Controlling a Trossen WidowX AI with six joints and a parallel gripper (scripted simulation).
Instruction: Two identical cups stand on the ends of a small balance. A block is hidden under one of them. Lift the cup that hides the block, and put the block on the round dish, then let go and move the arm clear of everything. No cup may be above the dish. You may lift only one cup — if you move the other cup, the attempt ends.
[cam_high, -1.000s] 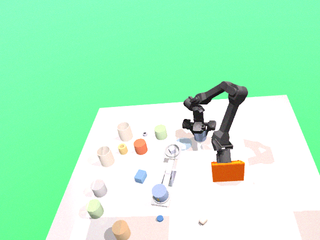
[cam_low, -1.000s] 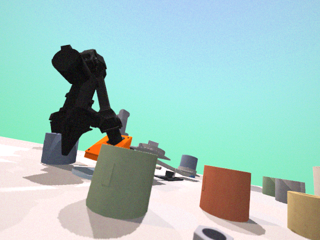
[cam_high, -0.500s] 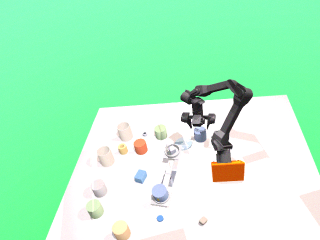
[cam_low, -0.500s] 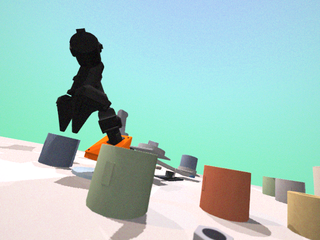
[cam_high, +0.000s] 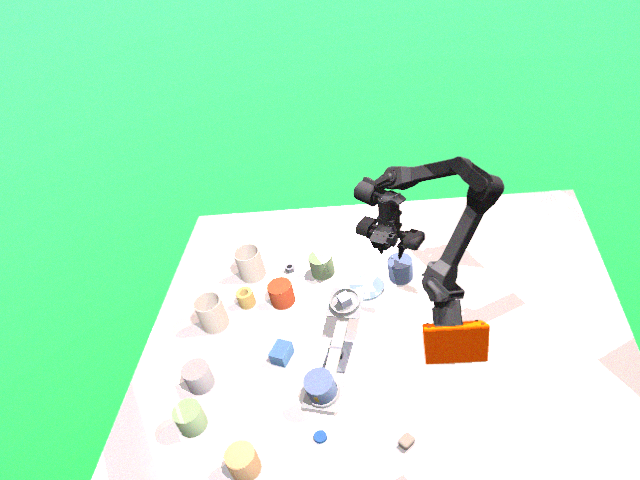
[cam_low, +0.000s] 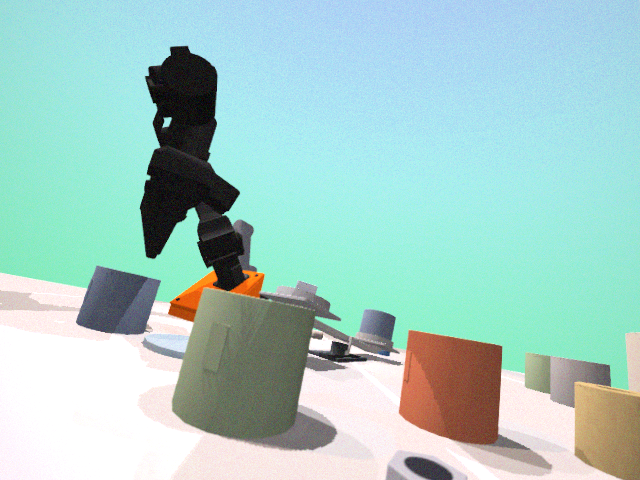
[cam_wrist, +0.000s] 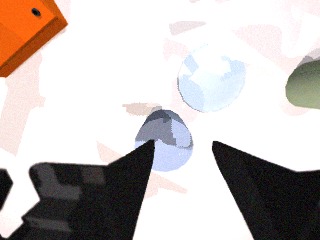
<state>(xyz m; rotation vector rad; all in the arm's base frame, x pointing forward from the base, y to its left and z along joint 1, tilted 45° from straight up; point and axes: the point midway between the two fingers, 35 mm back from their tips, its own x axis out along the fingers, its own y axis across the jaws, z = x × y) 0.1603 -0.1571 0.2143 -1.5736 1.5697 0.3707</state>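
The grey block lies 170 mm to the left of my gripper tip and 110 mm ahead of it. Also, from my gripper tip: orange cylinder: 300 mm ahead, 90 mm to the left, 50 mm below; then pale blue round dish: 90 mm below, 70 mm ahead, 40 mm to the left; then balance: 290 mm to the left, 120 mm ahead, 50 mm below.
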